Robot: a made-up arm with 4 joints.
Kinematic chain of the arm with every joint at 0, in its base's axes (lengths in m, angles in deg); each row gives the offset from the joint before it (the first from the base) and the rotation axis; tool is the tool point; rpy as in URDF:
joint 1: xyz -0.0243 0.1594 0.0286 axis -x
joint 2: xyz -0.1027 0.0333 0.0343 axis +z
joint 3: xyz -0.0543 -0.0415 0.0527 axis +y
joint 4: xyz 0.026 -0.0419 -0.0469 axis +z
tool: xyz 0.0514 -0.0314 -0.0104 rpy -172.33 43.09 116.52
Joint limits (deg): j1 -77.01..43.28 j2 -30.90..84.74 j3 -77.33..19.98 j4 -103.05..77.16
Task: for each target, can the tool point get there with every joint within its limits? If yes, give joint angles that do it. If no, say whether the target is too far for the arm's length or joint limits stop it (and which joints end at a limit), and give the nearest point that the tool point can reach.
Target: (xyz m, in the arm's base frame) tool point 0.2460 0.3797 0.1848
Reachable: no: too far | nearest point 0.0088 0.2693 0.1065 | short by 0.273 m
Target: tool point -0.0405 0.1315 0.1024
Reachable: yes | joints 3.83 27.31 -25.59 16.99
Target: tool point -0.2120 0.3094 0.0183
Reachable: no: joint limits stop it (at a limit: joint 1, joint 2, joint 4) | nearest point -0.0837 0.2695 0.0523 | short by 0.139 m
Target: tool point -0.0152 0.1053 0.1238
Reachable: yes | joints -50.56 68.95 -43.24 13.17
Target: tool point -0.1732 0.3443 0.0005
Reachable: no: joint limits stop it (at a limit: joint 1, joint 2, joint 4) | nearest point -0.0838 0.2722 0.0557 | short by 0.127 m
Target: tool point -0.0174 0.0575 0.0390
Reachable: yes | joints -64.12 41.85 -44.97 -11.06
